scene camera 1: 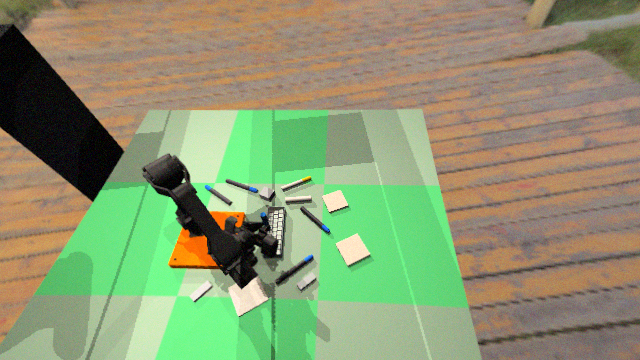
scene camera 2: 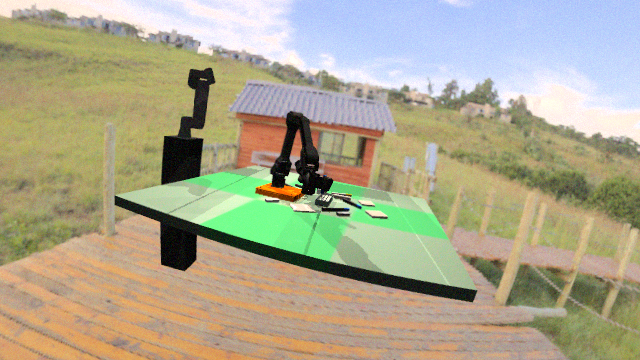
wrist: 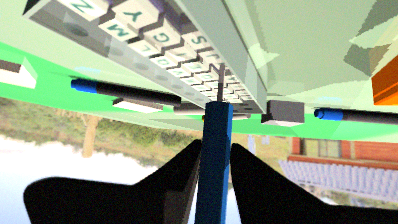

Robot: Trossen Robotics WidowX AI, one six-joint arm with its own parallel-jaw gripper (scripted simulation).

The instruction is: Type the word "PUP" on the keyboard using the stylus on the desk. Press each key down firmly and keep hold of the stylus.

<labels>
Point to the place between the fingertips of the gripper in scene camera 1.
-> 266, 224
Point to a white sheet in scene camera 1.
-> At 253, 294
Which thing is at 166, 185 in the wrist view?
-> The gripper.
</labels>
